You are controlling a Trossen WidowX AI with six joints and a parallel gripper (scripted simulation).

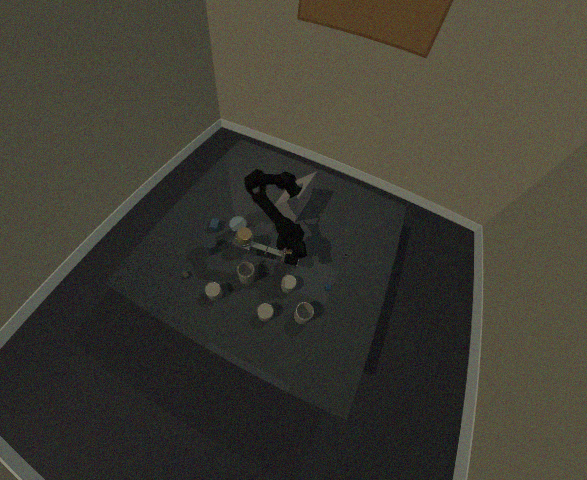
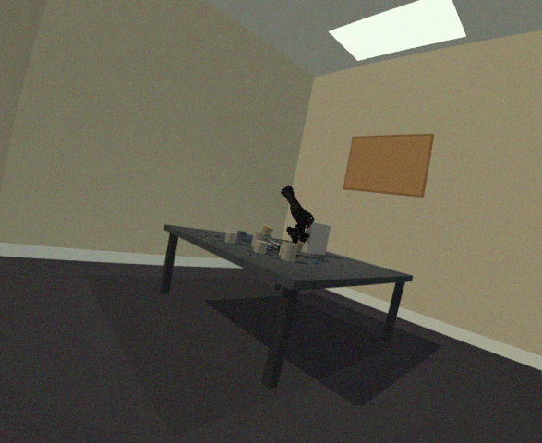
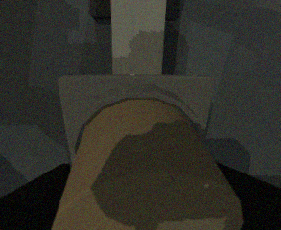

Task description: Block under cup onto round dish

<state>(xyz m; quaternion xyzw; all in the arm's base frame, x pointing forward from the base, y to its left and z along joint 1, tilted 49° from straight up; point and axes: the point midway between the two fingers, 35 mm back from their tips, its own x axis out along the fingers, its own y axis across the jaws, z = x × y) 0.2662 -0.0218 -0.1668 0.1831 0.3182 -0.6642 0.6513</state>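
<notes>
The pale beam is 130 mm to the right of my gripper tip, 30 mm ahead of it and 10 mm below it. From my gripper tip the other things lie so: brown block: 440 mm to the right, 320 mm ahead, 40 mm below; then pale blue round dish: 360 mm to the right, 70 mm behind, 40 mm below; then tan cup: 20 mm to the left, 10 mm above.
</notes>
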